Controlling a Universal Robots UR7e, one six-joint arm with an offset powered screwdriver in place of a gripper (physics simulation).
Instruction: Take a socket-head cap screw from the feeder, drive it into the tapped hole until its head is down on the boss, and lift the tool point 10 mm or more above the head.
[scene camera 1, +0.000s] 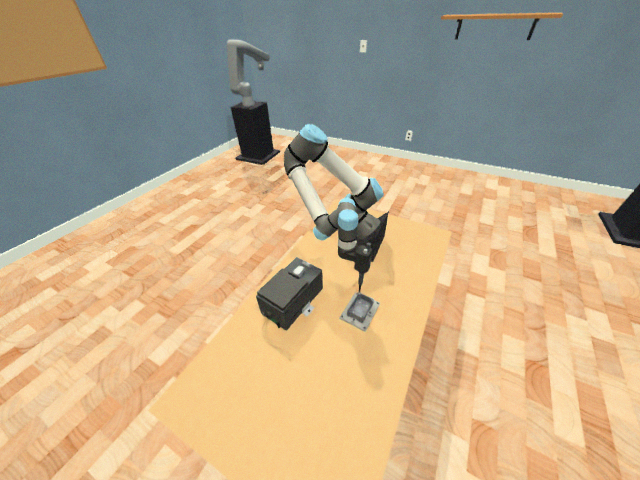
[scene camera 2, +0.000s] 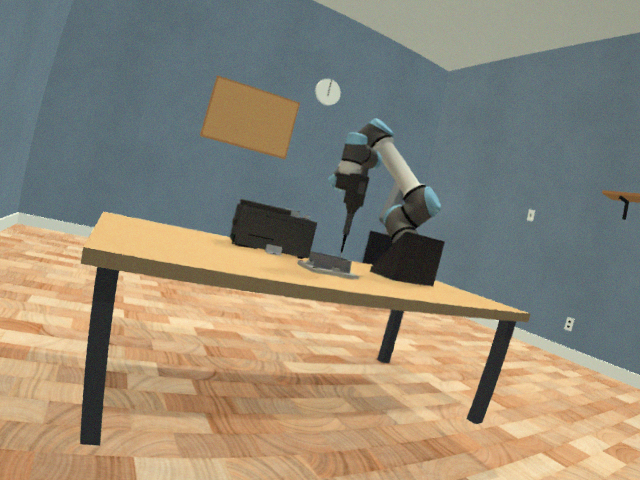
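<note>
The black box-shaped screw feeder (scene camera 1: 283, 294) (scene camera 2: 273, 227) stands on the table, with a small light tab low on its side. The grey metal part (scene camera 1: 360, 308) (scene camera 2: 329, 262) has a raised walled body on a flat flange and lies beside the feeder. My screwdriver (scene camera 1: 359, 290) (scene camera 2: 342, 251) points down, and its thin tip is at the edge of the part nearest the robot base. In scene camera 2 the tip is close to the top edge of the raised wall, partly in line with it. Screw, tapped hole and boss are too small to tell, as is whether the tip holds a screw.
The tan table top (scene camera 1: 289, 413) (scene camera 2: 180, 250) carries the feeder, the part and the arm. The dark robot base mount (scene camera 2: 410, 258) stands behind the part. Another grey arm on a black pedestal (scene camera 1: 252, 131) stands on the floor near the far wall.
</note>
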